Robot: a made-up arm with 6 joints. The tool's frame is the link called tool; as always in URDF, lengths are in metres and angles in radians. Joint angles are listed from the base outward. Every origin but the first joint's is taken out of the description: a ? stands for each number. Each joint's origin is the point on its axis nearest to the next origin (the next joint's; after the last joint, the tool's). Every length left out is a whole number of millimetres.
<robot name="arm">
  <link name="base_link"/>
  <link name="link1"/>
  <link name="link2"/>
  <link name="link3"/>
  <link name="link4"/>
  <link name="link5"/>
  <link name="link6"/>
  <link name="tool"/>
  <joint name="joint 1" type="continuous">
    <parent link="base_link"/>
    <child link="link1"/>
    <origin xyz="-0.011 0.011 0.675" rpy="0 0 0"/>
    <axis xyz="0 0 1"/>
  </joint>
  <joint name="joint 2" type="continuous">
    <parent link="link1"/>
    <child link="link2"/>
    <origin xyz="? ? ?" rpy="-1.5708 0 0"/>
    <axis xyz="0 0 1"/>
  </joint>
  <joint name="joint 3" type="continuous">
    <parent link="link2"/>
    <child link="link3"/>
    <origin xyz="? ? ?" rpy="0 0 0"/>
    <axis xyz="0 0 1"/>
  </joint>
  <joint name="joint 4" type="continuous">
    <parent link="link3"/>
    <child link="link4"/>
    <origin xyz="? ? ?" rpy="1.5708 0 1.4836"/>
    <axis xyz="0 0 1"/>
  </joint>
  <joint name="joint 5" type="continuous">
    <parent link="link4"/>
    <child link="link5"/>
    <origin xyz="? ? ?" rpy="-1.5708 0 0"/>
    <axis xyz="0 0 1"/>
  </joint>
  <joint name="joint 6" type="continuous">
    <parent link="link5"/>
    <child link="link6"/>
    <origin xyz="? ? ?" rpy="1.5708 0 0"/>
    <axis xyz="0 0 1"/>
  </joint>
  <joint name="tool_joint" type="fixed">
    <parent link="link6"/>
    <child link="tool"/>
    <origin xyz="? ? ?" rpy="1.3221 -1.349 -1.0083"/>
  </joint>
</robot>
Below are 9 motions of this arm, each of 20 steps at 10 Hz.
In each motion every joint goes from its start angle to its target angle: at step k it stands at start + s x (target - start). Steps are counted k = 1, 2, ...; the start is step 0. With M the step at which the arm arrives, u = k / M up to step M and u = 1 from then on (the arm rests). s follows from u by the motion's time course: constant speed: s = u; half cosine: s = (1 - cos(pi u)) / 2; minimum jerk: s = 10 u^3 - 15 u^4 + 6 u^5.
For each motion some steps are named. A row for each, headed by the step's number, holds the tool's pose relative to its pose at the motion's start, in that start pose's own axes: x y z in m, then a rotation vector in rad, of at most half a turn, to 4 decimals.
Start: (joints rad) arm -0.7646 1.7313 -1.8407 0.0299 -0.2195 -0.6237
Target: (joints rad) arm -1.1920 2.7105 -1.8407 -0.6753 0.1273 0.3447
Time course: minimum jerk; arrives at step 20
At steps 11, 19, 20:
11: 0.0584 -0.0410 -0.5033 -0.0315 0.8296 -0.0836
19: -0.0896 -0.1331 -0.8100 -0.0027 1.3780 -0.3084
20: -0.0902 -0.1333 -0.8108 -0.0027 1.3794 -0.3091

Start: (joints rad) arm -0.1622 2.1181 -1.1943 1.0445 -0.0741 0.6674
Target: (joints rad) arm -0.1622 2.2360 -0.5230 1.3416 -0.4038 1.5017
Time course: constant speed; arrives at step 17
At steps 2, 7, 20:
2: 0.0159 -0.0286 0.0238 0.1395 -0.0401 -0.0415
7: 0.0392 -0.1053 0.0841 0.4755 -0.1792 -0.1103
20: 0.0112 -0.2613 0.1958 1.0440 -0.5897 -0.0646

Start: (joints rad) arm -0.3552 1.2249 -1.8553 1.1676 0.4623 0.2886
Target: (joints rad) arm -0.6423 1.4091 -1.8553 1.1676 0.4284 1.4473
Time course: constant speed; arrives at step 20
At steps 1, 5, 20:
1: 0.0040 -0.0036 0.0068 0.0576 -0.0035 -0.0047
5: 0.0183 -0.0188 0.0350 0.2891 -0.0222 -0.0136
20: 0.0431 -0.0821 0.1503 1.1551 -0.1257 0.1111

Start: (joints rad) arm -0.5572 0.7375 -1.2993 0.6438 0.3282 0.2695
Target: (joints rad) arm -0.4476 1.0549 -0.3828 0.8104 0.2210 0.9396
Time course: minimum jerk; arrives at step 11
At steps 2, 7, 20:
2: 0.0175 -0.0158 -0.0032 0.0464 0.0306 -0.0418
7: 0.1503 -0.3019 -0.1116 0.7482 0.2695 -0.7921
20: 0.1276 -0.4016 -0.1610 0.9702 0.2274 -1.1029

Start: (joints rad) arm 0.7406 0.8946 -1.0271 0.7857 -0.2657 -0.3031
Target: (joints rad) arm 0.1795 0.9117 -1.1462 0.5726 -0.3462 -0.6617
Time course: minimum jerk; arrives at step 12
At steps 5, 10, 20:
5: -0.0055 -0.0062 0.0398 -0.2209 -0.2316 -0.1001
10: -0.0301 -0.0092 0.1021 -0.6403 -0.5987 -0.3461
20: -0.0320 -0.0090 0.1053 -0.6652 -0.6177 -0.3627

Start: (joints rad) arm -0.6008 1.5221 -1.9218 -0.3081 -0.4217 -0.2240
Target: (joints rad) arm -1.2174 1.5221 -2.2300 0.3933 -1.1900 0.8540
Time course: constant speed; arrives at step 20
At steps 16, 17, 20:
16: -0.0705 -0.2055 0.2021 0.9108 -0.8174 0.0259
17: -0.0816 -0.2137 0.2135 0.9474 -0.8756 0.0648
20: -0.1181 -0.2337 0.2451 1.0380 -1.0441 0.2088

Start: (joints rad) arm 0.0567 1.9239 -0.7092 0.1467 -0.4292 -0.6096
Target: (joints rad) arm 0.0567 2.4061 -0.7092 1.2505 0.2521 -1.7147
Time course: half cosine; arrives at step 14
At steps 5, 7, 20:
5: 0.0469 0.0102 -0.0774 -0.1018 0.3362 0.0103
7: 0.0660 0.0257 -0.1355 -0.1553 0.5699 0.0922
20: 0.0792 0.0780 -0.2395 -0.1338 0.9261 0.4288

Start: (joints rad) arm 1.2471 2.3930 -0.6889 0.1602 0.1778 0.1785
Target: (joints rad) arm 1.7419 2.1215 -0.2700 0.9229 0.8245 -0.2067
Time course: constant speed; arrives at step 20
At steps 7, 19, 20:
7: -0.0167 0.0009 -0.1141 -0.0819 0.2354 -0.1140
19: -0.0545 -0.0269 -0.2985 -0.1959 0.6433 -0.2030
20: -0.0580 -0.0304 -0.3122 -0.2032 0.6762 -0.2034

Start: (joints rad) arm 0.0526 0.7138 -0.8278 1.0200 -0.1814 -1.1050
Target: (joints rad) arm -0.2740 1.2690 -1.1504 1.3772 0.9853 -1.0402
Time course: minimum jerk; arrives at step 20
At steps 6, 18, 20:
6: 0.0302 0.0223 -0.0197 0.0146 0.1676 0.0731
18: 0.1455 0.0746 -0.0879 0.2903 0.8823 0.5174
20: 0.1464 0.0745 -0.0881 0.2944 0.8879 0.5230

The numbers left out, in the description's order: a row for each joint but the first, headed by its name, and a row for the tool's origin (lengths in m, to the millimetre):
joint 2: 0.028 -0.025 0
joint 3: -0.424 -0.056 0
joint 4: 0.258 -0.069 0
joint 5: -0.024 0.026 0
joint 6: 0.005 -0.164 0
tool: -0.01 0.008 0

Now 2 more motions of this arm.
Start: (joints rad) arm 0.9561 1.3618 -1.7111 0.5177 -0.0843 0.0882
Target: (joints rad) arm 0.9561 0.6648 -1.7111 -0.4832 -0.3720 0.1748
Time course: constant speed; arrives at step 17
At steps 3, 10, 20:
3: -0.0768 0.0486 0.0400 -0.1320 -0.1521 0.1214
10: -0.2838 0.1279 0.1016 -0.4271 -0.5402 0.3822
20: -0.5050 0.1509 0.1130 -0.7170 -0.9592 0.5898

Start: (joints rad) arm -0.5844 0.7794 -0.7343 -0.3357 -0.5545 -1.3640
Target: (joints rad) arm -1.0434 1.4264 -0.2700 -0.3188 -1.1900 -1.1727
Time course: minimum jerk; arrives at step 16
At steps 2, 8, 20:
2: 0.0018 0.0056 -0.0024 0.0009 0.0057 0.0075
8: 0.0114 0.1578 -0.1001 0.0623 0.2253 0.2050
20: -0.0553 0.2614 -0.2123 0.1777 0.5385 0.3285

